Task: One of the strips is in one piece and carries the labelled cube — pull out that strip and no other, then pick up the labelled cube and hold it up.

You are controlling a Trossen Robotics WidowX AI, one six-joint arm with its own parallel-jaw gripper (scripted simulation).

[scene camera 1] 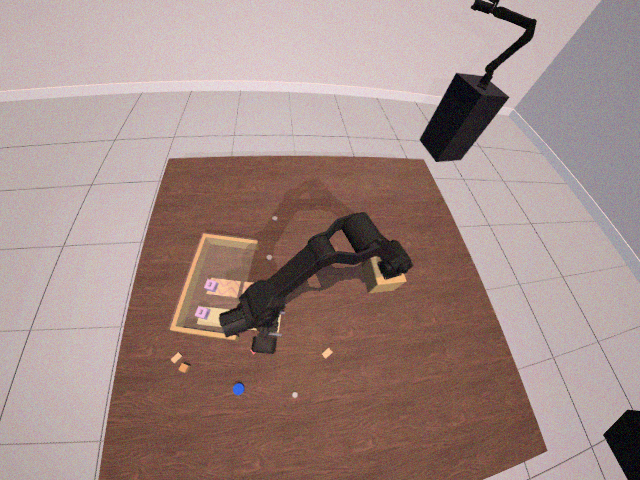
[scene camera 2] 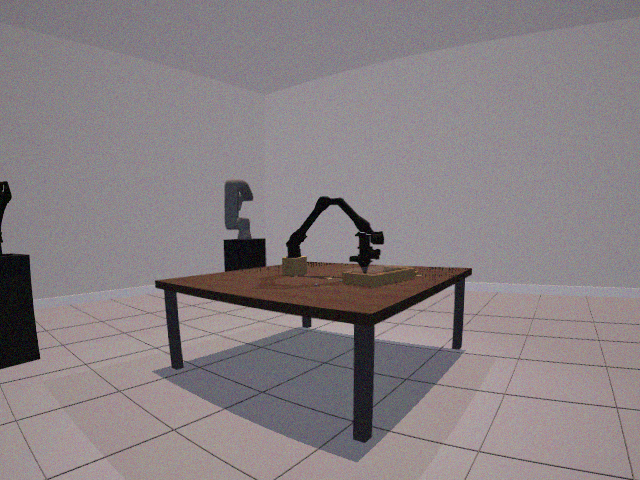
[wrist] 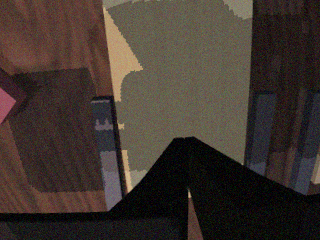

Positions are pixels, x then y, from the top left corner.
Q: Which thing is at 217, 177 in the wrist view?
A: The gripper.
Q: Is the gripper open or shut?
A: Shut.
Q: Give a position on a plain strip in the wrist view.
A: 173, 75
